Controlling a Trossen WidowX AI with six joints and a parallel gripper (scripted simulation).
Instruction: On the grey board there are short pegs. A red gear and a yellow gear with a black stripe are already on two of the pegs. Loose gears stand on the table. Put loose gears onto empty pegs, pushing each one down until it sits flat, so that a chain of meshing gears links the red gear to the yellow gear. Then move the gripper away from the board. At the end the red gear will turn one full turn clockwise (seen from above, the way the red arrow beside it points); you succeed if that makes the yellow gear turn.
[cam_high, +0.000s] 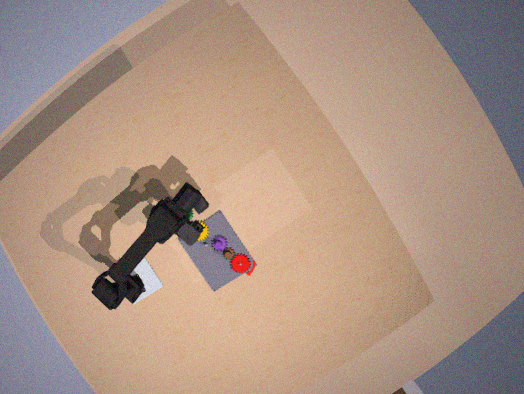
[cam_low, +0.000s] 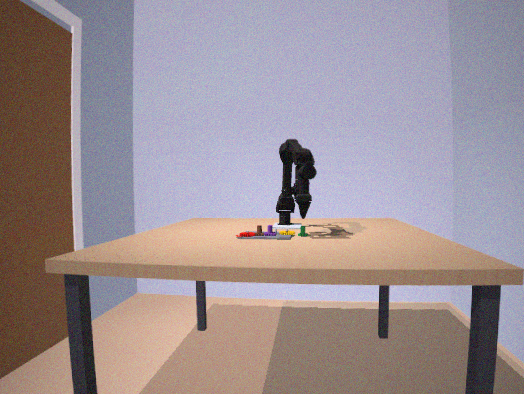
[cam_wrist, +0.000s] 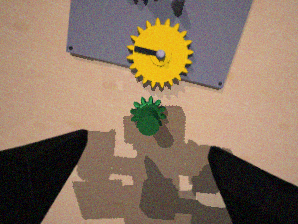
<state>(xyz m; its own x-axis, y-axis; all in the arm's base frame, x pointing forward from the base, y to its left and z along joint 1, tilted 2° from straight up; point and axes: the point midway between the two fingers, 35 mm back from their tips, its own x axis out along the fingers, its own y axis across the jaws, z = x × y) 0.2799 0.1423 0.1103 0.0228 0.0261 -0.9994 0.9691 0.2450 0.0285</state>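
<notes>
The green gear is 6 cm below my gripper tip. From my gripper tip the other things lie so: brown gear 17 cm to the right, 7 cm ahead, 5 cm below; yellow gear 6 cm to the right, 6 cm below, 1 cm ahead; purple gear 12 cm to the right, 6 cm ahead, 5 cm below.
</notes>
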